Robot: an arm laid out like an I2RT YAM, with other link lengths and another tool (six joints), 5 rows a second.
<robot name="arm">
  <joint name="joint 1" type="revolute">
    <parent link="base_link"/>
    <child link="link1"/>
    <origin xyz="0 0 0.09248"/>
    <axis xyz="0 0 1"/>
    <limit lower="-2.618" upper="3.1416"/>
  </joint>
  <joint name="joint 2" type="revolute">
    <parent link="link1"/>
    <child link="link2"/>
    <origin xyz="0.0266 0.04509 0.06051"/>
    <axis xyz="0 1 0"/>
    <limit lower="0" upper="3.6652"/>
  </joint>
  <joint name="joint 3" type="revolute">
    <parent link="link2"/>
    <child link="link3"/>
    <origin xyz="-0.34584 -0.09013 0"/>
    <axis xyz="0 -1 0"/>
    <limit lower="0" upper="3.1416"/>
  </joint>
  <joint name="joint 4" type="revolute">
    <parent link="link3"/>
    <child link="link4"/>
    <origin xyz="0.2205 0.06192 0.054"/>
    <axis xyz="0 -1 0"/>
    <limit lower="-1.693" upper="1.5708"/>
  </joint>
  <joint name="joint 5" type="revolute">
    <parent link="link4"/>
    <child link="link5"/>
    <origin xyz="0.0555 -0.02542 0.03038"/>
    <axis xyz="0 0 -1"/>
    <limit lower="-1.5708" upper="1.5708"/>
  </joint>
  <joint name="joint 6" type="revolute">
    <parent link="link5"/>
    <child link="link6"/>
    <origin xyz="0.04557 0 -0.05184"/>
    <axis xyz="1 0 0"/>
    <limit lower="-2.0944" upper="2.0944"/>
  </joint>
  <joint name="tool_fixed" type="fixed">
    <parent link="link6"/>
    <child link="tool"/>
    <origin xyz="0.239 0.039 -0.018" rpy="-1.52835 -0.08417 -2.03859"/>
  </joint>
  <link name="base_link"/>
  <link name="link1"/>
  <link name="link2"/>
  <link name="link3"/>
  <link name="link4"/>
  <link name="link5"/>
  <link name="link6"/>
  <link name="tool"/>
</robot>
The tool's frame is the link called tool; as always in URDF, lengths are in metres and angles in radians.
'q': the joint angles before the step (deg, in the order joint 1, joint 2, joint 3, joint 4, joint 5, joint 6). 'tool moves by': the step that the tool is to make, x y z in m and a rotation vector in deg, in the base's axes. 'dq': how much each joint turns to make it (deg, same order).
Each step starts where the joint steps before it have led.
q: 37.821 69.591 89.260 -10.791 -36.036 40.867
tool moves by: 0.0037 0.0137 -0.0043 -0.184 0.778 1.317
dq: 1.430 1.986 0.062 1.432 0.162 0.395
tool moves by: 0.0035 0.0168 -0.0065 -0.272 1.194 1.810
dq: 1.489 2.447 0.016 1.775 -0.240 0.740
